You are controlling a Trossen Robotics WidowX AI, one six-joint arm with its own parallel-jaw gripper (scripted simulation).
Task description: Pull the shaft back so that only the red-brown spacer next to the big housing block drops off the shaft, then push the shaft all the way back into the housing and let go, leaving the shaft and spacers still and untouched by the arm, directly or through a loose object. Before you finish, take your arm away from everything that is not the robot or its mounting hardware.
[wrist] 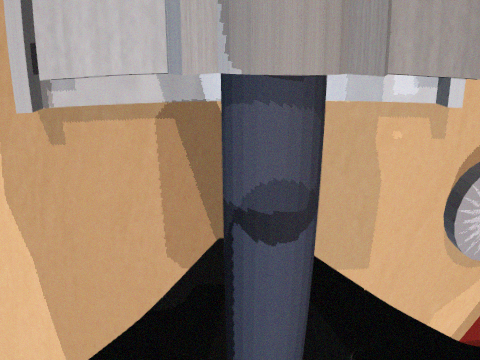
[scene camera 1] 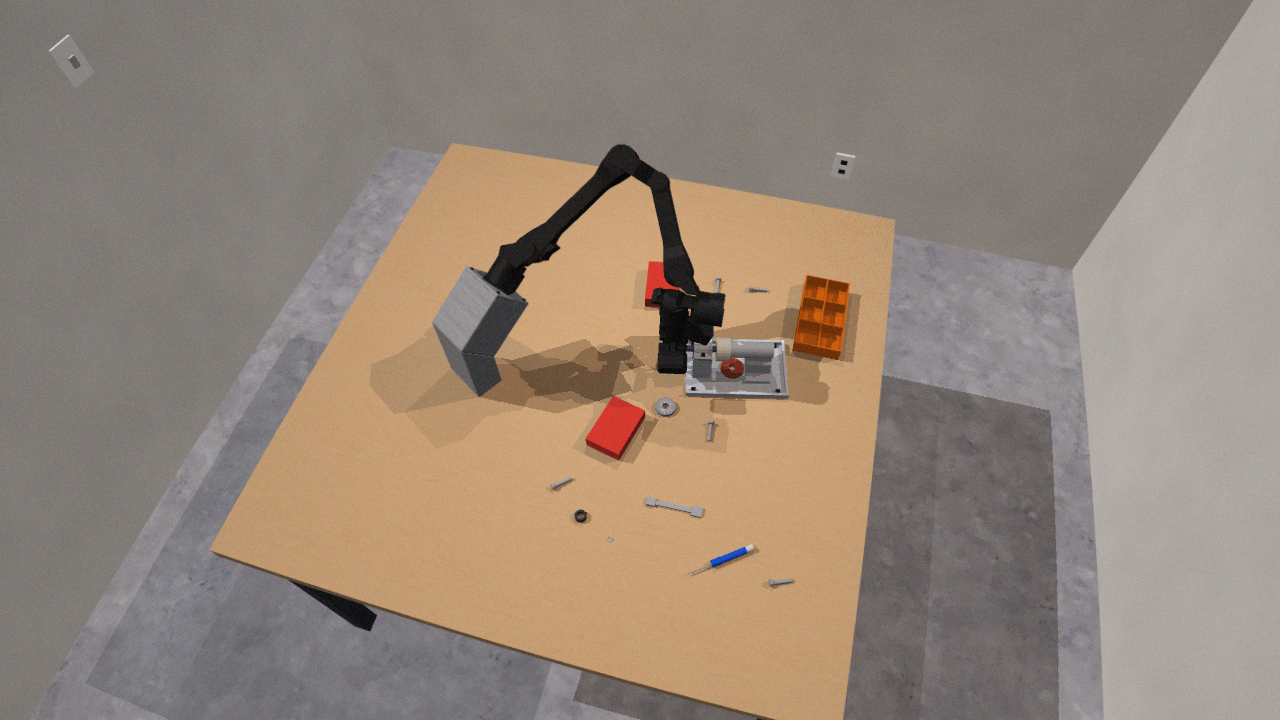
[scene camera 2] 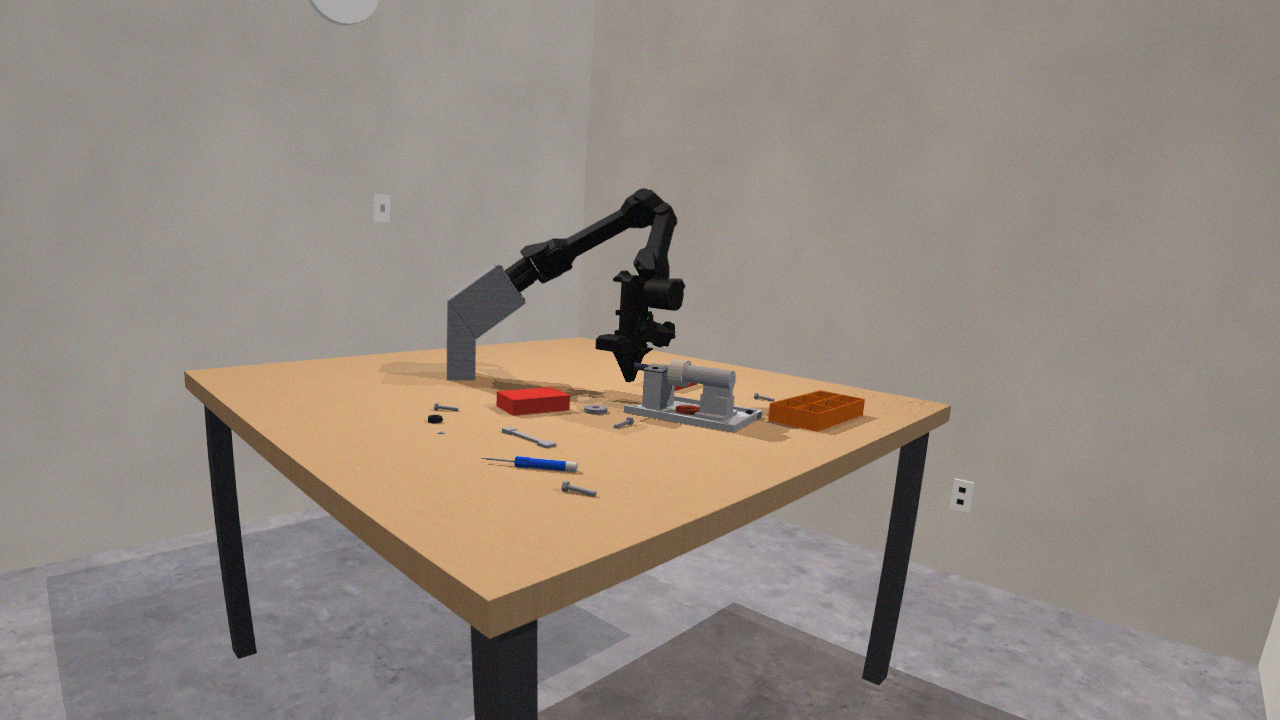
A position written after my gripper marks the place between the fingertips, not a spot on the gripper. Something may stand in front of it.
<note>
In view: my gripper (scene camera 2: pixel 629 381), a red block (scene camera 1: pixel 618 423) and a screwdriver (scene camera 2: pixel 523 462).
My gripper is seen too in the wrist view (wrist: pixel 251 253) and in scene camera 1 (scene camera 1: pixel 671 356). The wrist view misses the screwdriver: it is out of frame.
</note>
